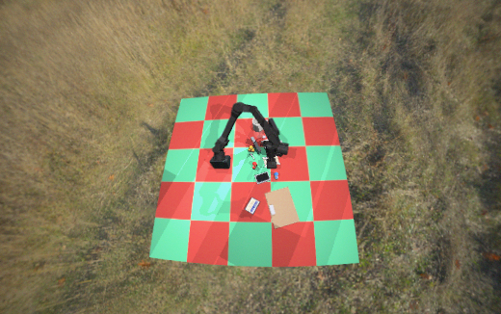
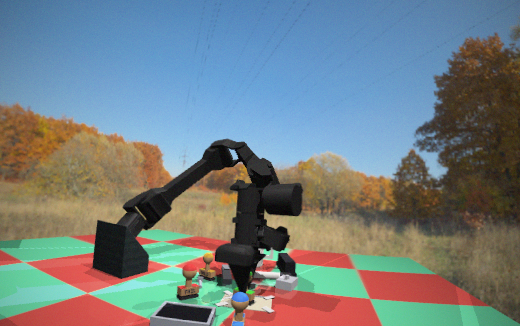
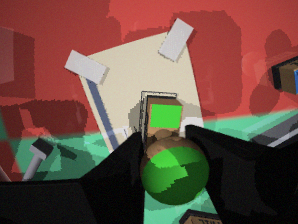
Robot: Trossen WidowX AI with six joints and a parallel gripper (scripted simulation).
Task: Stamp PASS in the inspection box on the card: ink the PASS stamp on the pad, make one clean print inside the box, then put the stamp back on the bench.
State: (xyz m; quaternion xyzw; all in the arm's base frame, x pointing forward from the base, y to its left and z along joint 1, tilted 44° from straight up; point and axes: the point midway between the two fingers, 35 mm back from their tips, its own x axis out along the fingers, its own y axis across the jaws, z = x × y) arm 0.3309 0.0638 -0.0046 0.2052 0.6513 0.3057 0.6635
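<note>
Now: gripper tip right at the green-knobbed stamp. Also, from my gripper tip: red-knobbed stamp (100 mm behind, 50 mm to the right); card (30 mm below, 10 mm to the left); blue-knobbed stamp (110 mm to the right, 40 mm ahead).
</note>
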